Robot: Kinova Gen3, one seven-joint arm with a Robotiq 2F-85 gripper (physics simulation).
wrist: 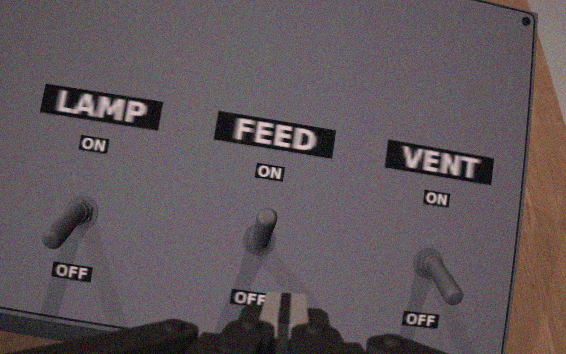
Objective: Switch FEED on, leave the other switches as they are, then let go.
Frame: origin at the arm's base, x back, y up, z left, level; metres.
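Seen in the pictures: gripper, fingertip midpoint: (284,321).
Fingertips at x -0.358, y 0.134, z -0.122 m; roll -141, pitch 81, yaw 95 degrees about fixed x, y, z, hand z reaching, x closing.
A point is followed by its place in that frame.
The FEED switch lever (263,230) @(x -0.435, y 0.049, z -0.117 m) in the middle of the panel (310,65) @(x -0.557, y 0.070, z -0.134 m) tilts up toward its ON label. The LAMP switch lever (67,225) @(x -0.425, y 0.037, z -0.002 m) at the left tilts down toward its OFF label. The VENT switch lever (444,280) @(x -0.424, y 0.038, z -0.234 m) at the right tilts down toward its OFF label. My gripper (284,321) @(x -0.357, y 0.134, z -0.122 m) is shut with nothing between the fingertips. It shows at the bottom of the view, below the FEED lever and apart from it in the picture, and hides the right edge of the FEED OFF label (248,298) @(x -0.413, y -0.009, z -0.116 m).
The panel's top right corner has a dark screw (526,21) @(x -0.616, y 0.105, z -0.297 m). A wooden surface (545,225) @(x -0.558, y -0.087, z -0.427 m) shows past the panel's right edge and at the bottom left. The LAMP and VENT levers stick out on either side of the gripper.
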